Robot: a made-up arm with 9 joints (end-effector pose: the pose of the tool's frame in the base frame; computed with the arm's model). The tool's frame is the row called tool. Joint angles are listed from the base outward.
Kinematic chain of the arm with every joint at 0, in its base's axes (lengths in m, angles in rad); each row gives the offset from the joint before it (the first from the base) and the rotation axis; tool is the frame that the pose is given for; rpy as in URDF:
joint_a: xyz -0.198 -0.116 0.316 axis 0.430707 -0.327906 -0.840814
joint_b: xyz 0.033 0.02 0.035 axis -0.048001 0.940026 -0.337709
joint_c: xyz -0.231 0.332 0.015 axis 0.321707 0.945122 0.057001
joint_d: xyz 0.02 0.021 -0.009 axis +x
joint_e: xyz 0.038 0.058 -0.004 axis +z
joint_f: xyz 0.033 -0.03 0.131 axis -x
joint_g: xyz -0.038 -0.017 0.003 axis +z
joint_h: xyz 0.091 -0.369 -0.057 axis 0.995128 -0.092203 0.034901
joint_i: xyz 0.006 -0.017 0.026 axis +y
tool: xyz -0.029 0.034 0.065 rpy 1.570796 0 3.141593
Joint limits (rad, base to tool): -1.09..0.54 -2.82..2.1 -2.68..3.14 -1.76..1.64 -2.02..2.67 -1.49..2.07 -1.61..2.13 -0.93..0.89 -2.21..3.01
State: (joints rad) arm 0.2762 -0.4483 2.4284 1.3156 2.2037 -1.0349 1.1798 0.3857 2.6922
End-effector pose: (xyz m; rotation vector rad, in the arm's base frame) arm 0.0123 0.0933 0.3156 2.2626 -1.2490 -1.0398
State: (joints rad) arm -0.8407 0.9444 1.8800 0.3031 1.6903 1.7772 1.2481 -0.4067 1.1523
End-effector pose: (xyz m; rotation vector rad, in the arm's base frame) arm -0.3938 0.4203 -0.0146 0.5557 -0.8228 -0.0313
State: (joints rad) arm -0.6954 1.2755 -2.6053 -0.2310 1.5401 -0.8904 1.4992 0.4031 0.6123
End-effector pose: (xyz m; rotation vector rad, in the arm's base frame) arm -0.4854 0.5567 -0.0748 -0.1637 -0.3577 1.0769
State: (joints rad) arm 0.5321 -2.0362 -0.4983 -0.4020 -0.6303 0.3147 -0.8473 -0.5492 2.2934
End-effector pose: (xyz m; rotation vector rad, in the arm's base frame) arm 0.0882 0.0132 -0.2679 0.5872 0.2447 -2.9875
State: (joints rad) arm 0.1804 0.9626 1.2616 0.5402 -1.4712 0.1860 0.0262 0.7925 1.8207
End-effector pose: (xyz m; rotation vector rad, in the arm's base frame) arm -0.1431 -0.0449 0.7737 2.1783 -2.0613 0.1725
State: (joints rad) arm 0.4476 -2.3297 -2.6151 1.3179 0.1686 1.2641 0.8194 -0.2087 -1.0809
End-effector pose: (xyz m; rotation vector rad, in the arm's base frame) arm 0.2081 -0.0885 -0.2851 0.5878 -0.7939 -2.3186
